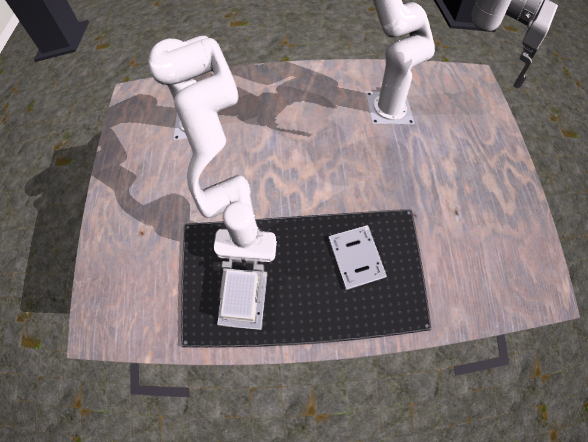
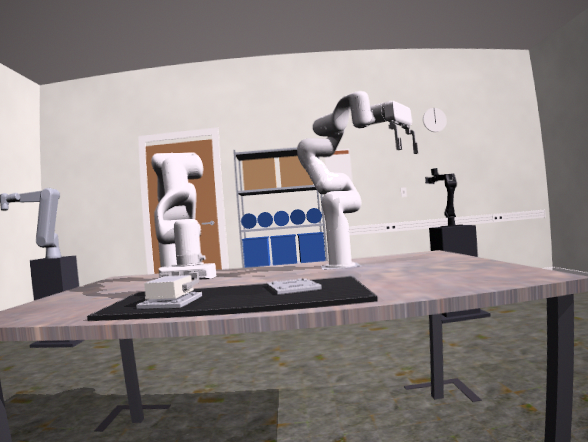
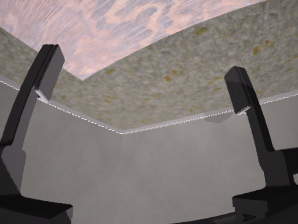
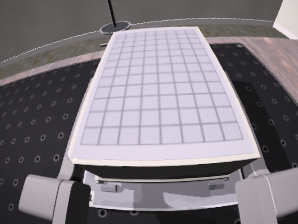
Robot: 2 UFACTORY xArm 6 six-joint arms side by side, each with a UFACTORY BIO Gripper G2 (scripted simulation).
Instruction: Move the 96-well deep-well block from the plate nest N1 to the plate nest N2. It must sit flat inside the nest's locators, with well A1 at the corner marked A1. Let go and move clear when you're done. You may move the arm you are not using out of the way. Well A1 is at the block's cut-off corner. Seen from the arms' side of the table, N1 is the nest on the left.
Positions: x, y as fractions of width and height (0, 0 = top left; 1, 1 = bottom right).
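Labels:
White deep-well block: out of frame in image 3; visible in image 1 (0.41, 0.69), in image 2 (0.28, 0.65), in image 4 (0.54, 0.49).

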